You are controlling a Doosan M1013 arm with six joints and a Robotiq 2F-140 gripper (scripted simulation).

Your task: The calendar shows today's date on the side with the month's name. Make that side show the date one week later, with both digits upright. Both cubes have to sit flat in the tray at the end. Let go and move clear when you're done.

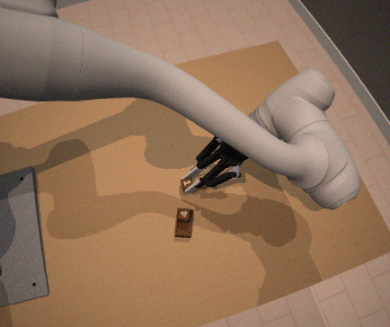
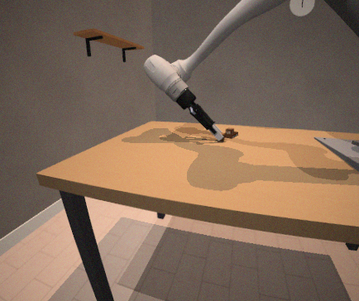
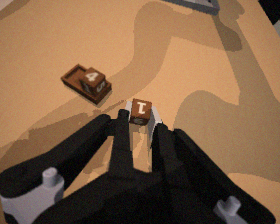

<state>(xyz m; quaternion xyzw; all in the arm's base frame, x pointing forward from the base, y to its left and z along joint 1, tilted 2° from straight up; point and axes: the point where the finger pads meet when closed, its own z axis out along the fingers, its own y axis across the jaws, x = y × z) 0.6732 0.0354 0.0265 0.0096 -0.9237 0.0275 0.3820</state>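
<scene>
My gripper is now 100 mm to the left of the tray, 60 mm past it and 30 mm above it. Also, from my hand: cube 20 mm below, 20 mm behind.
</scene>
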